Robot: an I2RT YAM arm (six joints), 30 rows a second.
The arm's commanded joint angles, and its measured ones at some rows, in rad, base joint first. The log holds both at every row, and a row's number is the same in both.
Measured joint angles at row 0: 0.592, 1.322, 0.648, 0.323, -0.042, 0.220
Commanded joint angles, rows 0 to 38: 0.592, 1.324, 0.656, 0.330, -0.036, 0.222; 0.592, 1.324, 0.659, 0.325, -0.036, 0.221; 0.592, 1.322, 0.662, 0.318, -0.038, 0.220; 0.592, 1.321, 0.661, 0.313, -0.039, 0.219; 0.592, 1.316, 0.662, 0.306, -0.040, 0.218; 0.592, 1.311, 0.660, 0.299, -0.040, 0.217; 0.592, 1.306, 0.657, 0.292, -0.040, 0.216; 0.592, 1.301, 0.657, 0.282, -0.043, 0.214; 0.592, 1.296, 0.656, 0.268, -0.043, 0.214; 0.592, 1.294, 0.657, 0.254, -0.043, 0.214; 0.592, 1.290, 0.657, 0.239, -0.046, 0.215; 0.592, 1.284, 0.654, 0.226, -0.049, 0.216; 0.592, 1.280, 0.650, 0.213, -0.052, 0.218; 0.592, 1.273, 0.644, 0.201, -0.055, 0.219; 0.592, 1.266, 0.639, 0.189, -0.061, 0.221; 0.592, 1.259, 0.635, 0.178, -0.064, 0.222; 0.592, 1.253, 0.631, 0.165, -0.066, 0.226; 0.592, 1.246, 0.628, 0.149, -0.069, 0.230; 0.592, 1.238, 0.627, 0.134, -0.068, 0.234; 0.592, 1.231, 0.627, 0.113, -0.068, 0.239; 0.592, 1.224, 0.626, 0.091, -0.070, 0.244; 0.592, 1.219, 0.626, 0.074, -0.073, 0.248; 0.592, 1.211, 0.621, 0.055, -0.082, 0.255; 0.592, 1.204, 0.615, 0.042, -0.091, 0.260; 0.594, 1.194, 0.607, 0.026, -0.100, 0.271; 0.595, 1.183, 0.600, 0.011, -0.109, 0.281; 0.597, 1.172, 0.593, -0.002, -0.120, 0.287; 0.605, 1.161, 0.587, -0.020, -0.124, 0.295; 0.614, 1.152, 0.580, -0.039, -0.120, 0.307; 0.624, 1.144, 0.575, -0.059, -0.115, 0.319; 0.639, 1.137, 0.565, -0.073, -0.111, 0.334; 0.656, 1.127, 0.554, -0.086, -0.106, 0.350; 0.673, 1.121, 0.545, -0.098, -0.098, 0.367; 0.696, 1.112, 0.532, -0.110, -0.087, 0.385; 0.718, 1.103, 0.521, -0.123, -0.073, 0.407; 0.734, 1.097, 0.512, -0.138, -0.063, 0.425; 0.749, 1.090, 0.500, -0.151, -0.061, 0.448; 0.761, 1.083, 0.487, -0.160, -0.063, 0.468; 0.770, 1.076, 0.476, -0.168, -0.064, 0.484
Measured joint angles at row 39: 0.752, 1.091, 0.495, -0.122, -0.093, 0.400
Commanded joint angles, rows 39 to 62: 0.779, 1.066, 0.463, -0.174, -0.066, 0.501; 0.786, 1.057, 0.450, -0.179, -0.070, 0.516; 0.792, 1.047, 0.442, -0.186, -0.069, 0.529; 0.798, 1.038, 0.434, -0.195, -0.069, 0.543; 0.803, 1.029, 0.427, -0.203, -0.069, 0.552; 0.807, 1.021, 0.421, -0.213, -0.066, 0.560; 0.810, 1.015, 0.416, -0.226, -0.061, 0.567; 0.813, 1.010, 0.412, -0.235, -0.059, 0.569; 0.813, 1.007, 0.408, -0.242, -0.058, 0.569; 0.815, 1.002, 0.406, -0.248, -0.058, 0.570; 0.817, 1.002, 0.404, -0.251, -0.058, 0.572; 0.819, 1.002, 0.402, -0.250, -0.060, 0.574; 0.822, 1.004, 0.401, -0.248, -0.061, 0.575; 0.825, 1.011, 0.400, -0.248, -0.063, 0.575; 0.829, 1.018, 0.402, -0.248, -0.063, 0.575; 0.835, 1.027, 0.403, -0.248, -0.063, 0.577; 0.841, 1.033, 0.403, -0.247, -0.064, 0.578; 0.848, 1.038, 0.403, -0.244, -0.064, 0.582; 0.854, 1.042, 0.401, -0.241, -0.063, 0.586; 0.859, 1.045, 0.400, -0.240, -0.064, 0.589; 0.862, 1.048, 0.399, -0.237, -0.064, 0.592; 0.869, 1.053, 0.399, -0.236, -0.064, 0.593; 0.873, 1.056, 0.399, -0.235, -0.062, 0.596; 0.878, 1.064, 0.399, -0.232, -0.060, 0.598
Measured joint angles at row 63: 0.869, 1.055, 0.399, -0.253, -0.068, 0.579
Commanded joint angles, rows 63 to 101: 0.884, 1.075, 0.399, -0.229, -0.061, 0.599; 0.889, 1.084, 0.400, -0.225, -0.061, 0.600; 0.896, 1.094, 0.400, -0.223, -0.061, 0.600; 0.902, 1.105, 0.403, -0.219, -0.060, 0.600; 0.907, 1.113, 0.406, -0.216, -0.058, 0.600; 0.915, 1.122, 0.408, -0.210, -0.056, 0.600; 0.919, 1.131, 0.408, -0.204, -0.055, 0.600; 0.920, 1.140, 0.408, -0.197, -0.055, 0.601; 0.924, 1.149, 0.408, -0.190, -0.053, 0.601; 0.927, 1.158, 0.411, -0.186, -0.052, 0.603; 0.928, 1.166, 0.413, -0.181, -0.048, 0.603; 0.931, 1.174, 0.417, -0.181, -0.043, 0.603; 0.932, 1.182, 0.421, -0.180, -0.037, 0.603; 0.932, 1.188, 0.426, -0.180, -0.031, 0.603; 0.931, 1.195, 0.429, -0.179, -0.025, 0.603; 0.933, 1.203, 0.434, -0.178, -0.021, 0.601; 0.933, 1.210, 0.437, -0.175, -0.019, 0.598; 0.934, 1.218, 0.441, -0.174, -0.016, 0.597; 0.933, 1.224, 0.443, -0.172, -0.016, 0.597; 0.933, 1.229, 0.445, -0.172, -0.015, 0.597; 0.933, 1.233, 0.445, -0.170, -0.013, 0.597; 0.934, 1.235, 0.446, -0.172, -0.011, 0.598; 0.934, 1.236, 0.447, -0.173, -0.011, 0.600; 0.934, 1.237, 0.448, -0.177, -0.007, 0.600; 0.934, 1.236, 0.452, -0.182, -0.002, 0.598; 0.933, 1.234, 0.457, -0.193, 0.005, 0.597; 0.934, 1.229, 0.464, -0.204, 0.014, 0.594; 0.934, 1.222, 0.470, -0.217, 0.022, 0.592; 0.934, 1.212, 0.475, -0.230, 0.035, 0.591; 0.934, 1.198, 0.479, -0.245, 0.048, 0.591; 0.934, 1.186, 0.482, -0.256, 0.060, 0.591; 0.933, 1.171, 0.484, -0.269, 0.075, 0.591; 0.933, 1.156, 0.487, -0.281, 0.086, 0.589; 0.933, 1.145, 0.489, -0.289, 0.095, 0.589; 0.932, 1.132, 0.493, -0.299, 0.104, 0.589; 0.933, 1.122, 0.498, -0.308, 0.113, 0.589; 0.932, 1.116, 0.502, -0.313, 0.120, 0.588; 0.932, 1.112, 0.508, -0.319, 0.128, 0.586; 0.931, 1.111, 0.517, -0.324, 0.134, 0.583
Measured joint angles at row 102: 0.932, 1.120, 0.500, -0.302, 0.088, 0.588
